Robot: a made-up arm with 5 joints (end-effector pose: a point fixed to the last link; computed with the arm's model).
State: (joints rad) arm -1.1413 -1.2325 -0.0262 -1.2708 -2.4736
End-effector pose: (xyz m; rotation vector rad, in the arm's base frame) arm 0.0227 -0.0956 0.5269 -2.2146 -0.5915 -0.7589
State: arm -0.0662 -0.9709 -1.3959 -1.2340 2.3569
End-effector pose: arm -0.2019 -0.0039 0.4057 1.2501 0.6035 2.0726
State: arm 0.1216 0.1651 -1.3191 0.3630 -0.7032
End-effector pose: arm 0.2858 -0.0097 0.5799 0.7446 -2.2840 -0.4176
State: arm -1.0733 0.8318 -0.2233 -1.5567 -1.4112
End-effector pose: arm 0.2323 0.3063 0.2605 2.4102 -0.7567 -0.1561
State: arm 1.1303 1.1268 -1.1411 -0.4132 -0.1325
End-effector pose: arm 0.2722 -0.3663 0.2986 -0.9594 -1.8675 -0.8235
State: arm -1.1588 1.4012 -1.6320 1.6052 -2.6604
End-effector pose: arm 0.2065 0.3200 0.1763 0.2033 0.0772 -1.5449
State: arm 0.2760 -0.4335 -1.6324 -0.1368 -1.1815
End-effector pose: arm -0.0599 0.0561 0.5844 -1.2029 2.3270 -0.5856
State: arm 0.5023 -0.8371 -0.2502 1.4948 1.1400
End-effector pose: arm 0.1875 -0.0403 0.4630 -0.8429 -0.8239 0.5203
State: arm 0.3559 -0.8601 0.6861 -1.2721 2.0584
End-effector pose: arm 0.2172 -0.0339 0.4596 -2.8270 -1.1554 0.1403
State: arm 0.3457 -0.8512 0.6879 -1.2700 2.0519
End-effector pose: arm 0.2198 -0.0333 0.4582 -2.8088 -1.1754 0.1545
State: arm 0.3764 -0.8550 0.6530 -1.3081 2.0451
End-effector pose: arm 0.2105 -0.0343 0.4656 -2.8729 -1.1621 0.0681
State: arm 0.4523 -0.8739 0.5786 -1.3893 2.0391
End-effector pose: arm 0.1871 -0.0339 0.4803 2.8727 1.0468 0.1211
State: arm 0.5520 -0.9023 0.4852 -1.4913 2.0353
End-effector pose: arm 0.1565 -0.0276 0.4944 2.7403 0.8521 0.3215
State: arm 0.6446 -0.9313 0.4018 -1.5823 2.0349
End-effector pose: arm 0.1298 -0.0164 0.5024 2.5934 0.6771 0.4620
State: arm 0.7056 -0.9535 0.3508 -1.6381 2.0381
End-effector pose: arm 0.1139 -0.0066 0.5050 2.4904 0.5655 0.5323
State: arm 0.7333 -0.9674 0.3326 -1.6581 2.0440
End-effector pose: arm 0.1073 -0.0017 0.5055 2.4486 0.5129 0.5573
